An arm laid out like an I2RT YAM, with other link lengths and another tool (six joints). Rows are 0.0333 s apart.
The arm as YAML. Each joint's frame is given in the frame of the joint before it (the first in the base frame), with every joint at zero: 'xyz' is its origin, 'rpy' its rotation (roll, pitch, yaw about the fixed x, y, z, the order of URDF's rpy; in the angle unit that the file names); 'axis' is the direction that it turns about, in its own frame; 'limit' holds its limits. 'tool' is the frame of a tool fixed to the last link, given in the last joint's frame.
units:
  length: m
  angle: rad
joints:
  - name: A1
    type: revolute
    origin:
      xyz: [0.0, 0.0, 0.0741]
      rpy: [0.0, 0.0, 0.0]
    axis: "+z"
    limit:
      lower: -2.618
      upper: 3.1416
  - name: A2
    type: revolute
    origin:
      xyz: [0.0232, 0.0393, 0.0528]
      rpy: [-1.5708, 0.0, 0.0]
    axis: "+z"
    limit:
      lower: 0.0
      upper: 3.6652
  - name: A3
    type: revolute
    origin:
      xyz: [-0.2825, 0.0, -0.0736]
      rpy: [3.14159, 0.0, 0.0]
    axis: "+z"
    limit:
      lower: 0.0
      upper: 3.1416
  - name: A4
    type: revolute
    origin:
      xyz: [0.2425, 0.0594, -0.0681]
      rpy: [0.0, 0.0, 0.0]
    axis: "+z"
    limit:
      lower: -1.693
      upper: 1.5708
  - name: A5
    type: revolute
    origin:
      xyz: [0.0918, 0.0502, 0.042]
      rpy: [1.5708, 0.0, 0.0]
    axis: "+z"
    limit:
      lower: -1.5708
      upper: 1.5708
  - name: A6
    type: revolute
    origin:
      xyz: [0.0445, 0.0, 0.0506]
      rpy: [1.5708, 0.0, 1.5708]
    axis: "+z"
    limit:
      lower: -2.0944
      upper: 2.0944
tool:
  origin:
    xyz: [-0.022, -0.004, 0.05]
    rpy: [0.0, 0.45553, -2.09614]
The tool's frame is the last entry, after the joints.
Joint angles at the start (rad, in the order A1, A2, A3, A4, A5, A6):
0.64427, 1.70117, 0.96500, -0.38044, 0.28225, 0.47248
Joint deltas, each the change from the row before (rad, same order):
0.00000, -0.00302, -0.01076, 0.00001, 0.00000, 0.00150
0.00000, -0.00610, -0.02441, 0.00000, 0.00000, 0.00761
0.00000, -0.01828, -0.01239, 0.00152, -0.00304, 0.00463
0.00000, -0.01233, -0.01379, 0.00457, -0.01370, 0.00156
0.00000, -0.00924, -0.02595, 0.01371, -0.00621, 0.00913
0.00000, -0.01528, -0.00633, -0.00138, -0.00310, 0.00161
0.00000, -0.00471, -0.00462, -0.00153, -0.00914, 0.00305
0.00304, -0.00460, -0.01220, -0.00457, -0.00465, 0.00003
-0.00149, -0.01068, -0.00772, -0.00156, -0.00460, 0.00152
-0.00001, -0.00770, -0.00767, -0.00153, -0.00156, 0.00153
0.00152, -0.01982, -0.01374, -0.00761, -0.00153, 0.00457
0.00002, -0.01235, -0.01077, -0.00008, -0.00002, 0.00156
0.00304, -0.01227, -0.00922, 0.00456, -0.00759, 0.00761
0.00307, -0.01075, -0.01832, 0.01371, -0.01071, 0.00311
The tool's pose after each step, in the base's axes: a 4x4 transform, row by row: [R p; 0 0 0 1], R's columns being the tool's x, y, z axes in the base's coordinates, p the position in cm. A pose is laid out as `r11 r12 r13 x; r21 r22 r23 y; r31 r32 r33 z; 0 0 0 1`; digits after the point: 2 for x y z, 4 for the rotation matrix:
0.4052 0.5171 0.7540 30.68; 0.5130 -0.8112 0.2807 20.86; 0.7568 0.2731 -0.5939 12.32; 0 0 0 1
0.4197 0.5157 0.7469 30.14; 0.5157 -0.8127 0.2714 20.44; 0.7469 0.2713 -0.6070 11.78; 0 0 0 1
0.4180 0.5124 0.7502 29.88; 0.5079 -0.8165 0.2747 20.27; 0.7532 0.2662 -0.6015 12.04; 0 0 0 1
0.4195 0.5173 0.7459 29.55; 0.5002 -0.8174 0.2856 20.19; 0.7575 0.2533 -0.6017 12.06; 0 0 0 1
0.4268 0.5144 0.7438 29.12; 0.4926 -0.8220 0.2858 19.93; 0.7584 0.2444 -0.6042 11.70; 0 0 0 1
0.4236 0.5133 0.7464 28.96; 0.4868 -0.8239 0.2903 19.84; 0.7639 0.2403 -0.5989 11.99; 0 0 0 1
0.4278 0.5158 0.7423 28.79; 0.4818 -0.8249 0.2956 19.81; 0.7648 0.2312 -0.6014 11.99; 0 0 0 1
0.4347 0.5227 0.7333 28.36; 0.4870 -0.8214 0.2969 19.68; 0.7576 0.2281 -0.6116 11.72; 0 0 0 1
0.4363 0.5223 0.7327 28.18; 0.4829 -0.8230 0.2992 19.53; 0.7593 0.2233 -0.6113 11.81; 0 0 0 1
0.4382 0.5222 0.7316 27.98; 0.4818 -0.8236 0.2992 19.40; 0.7588 0.2214 -0.6125 11.81; 0 0 0 1
0.4409 0.5212 0.7308 27.54; 0.4792 -0.8251 0.2993 19.14; 0.7589 0.2183 -0.6135 11.94; 0 0 0 1
0.4407 0.5198 0.7318 27.30; 0.4774 -0.8261 0.2993 18.96; 0.7602 0.2175 -0.6123 12.00; 0 0 0 1
0.4399 0.5191 0.7328 27.07; 0.4668 -0.8293 0.3072 18.99; 0.7672 0.2069 -0.6071 12.14; 0 0 0 1
0.4386 0.5234 0.7306 26.72; 0.4590 -0.8293 0.3186 18.97; 0.7726 0.1956 -0.6040 12.03; 0 0 0 1

